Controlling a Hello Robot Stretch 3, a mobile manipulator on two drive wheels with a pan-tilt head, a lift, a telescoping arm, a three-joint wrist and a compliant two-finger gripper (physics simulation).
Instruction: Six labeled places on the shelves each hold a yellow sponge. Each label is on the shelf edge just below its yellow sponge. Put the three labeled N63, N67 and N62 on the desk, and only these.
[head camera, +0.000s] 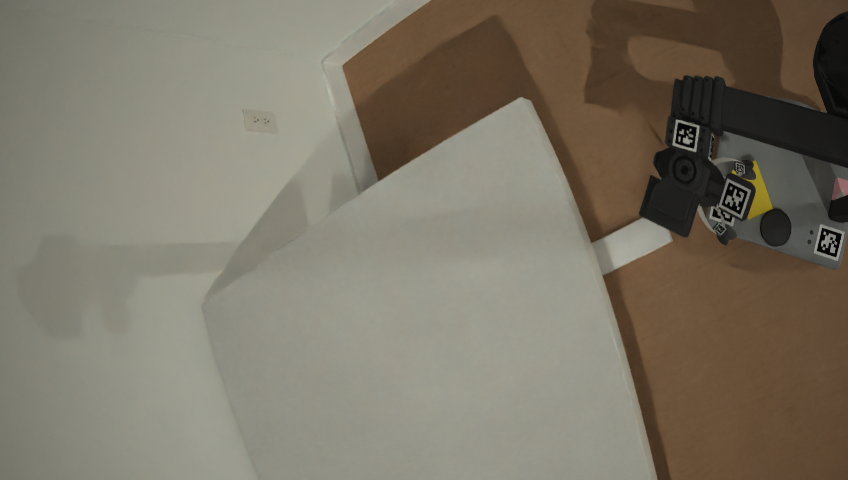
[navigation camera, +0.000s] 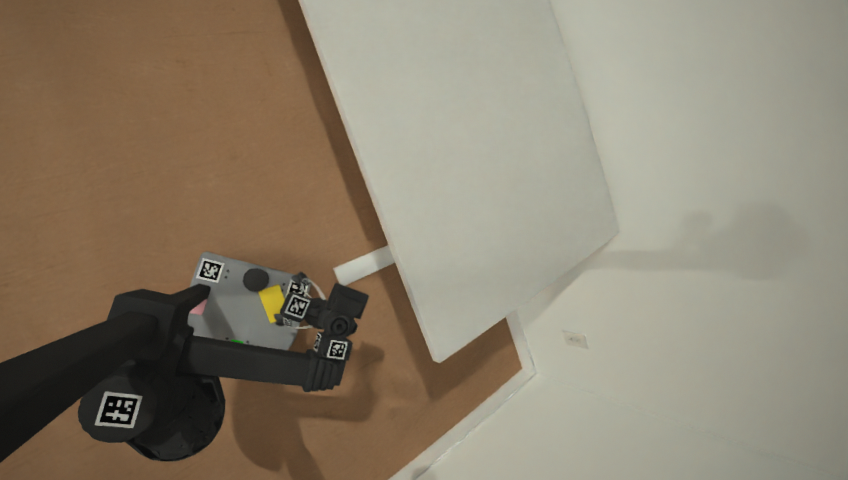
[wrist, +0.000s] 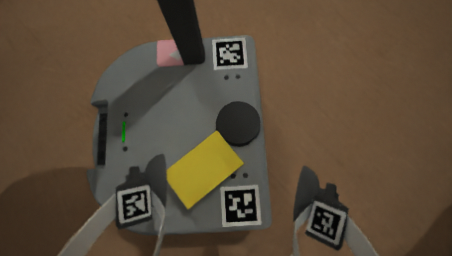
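Seen in the pictures: robot's base at its link origin: (head camera: 774, 226) (navigation camera: 255, 278).
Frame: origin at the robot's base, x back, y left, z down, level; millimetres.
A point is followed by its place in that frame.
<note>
A yellow sponge (head camera: 761, 191) {x 55, y -49, z -205 mm} (navigation camera: 271, 302) {x 50, y -60, z -205 mm} (wrist: 205, 170) lies flat and tilted on the grey top of my own base (head camera: 800, 199) {x 66, y 44, z -160 mm} (navigation camera: 235, 288) {x 36, y 49, z -160 mm} (wrist: 175, 110), beside a round black disc. My gripper (head camera: 736, 202) {x 13, y -84, z -343 mm} (navigation camera: 290, 299) {x 13, y -84, z -343 mm} (wrist: 231, 179) {x 13, y -84, z -343 mm} is open above the base's edge, its fingers wide apart with no object between them. In the wrist view the left fingertip is near the sponge's left corner, and the right one is beyond the base's edge. The white desk (head camera: 428, 333) {x -245, y -403, z -720 mm} (navigation camera: 476, 136) {x -440, y -319, z -720 mm} has no sponge on its visible part. The shelves and labels do not show.
A white desk foot (head camera: 633, 245) (navigation camera: 364, 265) sticks out on the brown floor near my wrist. My arm (head camera: 773, 121) {x 100, y -42, z -695 mm} (navigation camera: 249, 361) {x 97, y -13, z -695 mm} runs past the base. The mast (wrist: 184, 30) rises from the base beside a pink patch (wrist: 167, 52). Walls stand behind the desk.
</note>
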